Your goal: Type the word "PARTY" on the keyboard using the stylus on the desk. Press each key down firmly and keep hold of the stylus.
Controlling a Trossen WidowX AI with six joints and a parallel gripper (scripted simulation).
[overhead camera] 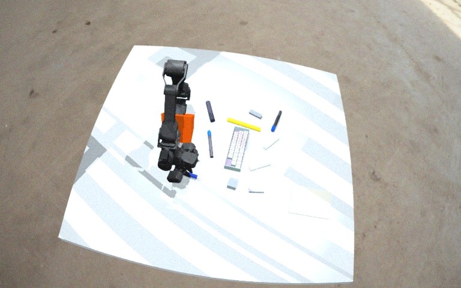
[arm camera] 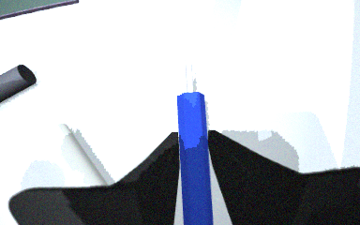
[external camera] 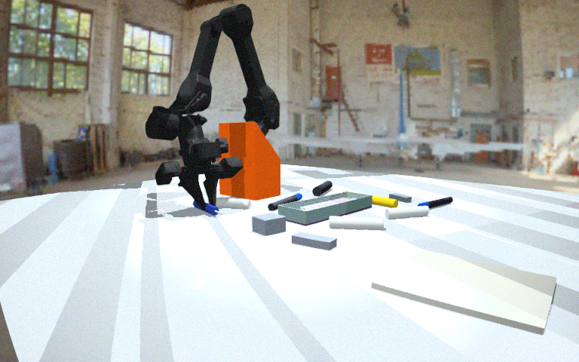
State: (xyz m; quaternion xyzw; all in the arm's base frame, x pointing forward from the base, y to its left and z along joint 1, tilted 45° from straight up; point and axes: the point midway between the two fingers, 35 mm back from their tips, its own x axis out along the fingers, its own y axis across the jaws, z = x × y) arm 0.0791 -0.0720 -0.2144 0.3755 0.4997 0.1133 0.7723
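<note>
Right now the yellow marker is 30 cm to the left of my gripper tip and 20 cm ahead of it. From my gripper tip the other things lie so: dark marker 36 cm to the left, 3 cm ahead; then blue stylus 1 cm ahead; then pale flat pad 52 cm ahead, 6 cm to the right, 1 cm below.
</note>
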